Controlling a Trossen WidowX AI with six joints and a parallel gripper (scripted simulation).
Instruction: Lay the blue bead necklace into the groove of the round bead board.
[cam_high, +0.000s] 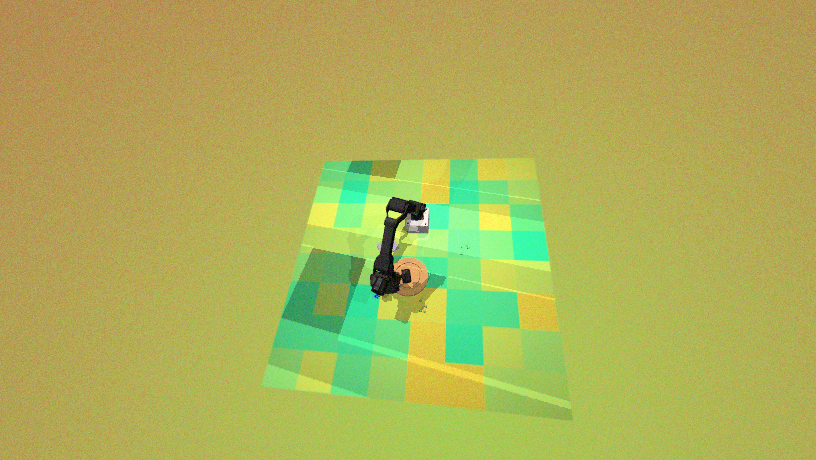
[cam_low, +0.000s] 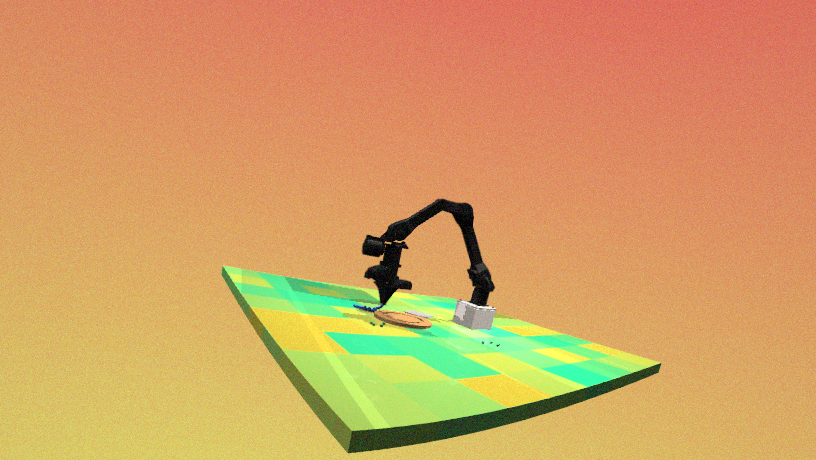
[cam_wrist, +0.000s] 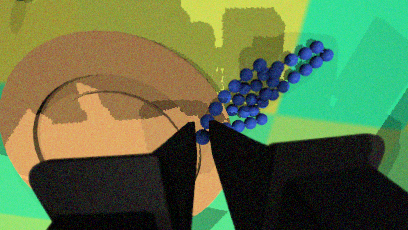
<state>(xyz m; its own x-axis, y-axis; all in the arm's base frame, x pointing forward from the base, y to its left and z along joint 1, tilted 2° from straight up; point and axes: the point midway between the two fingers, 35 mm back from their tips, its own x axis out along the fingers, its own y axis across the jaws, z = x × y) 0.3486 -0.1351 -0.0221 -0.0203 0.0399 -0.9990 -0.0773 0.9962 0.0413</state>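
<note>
Now: the round bead board 40 mm behind my gripper tip, 70 mm to the left of it and 30 mm below it. From my gripper tip the other things lie so: flat grey piece: 220 mm behind, 40 mm to the right, 40 mm below.
</note>
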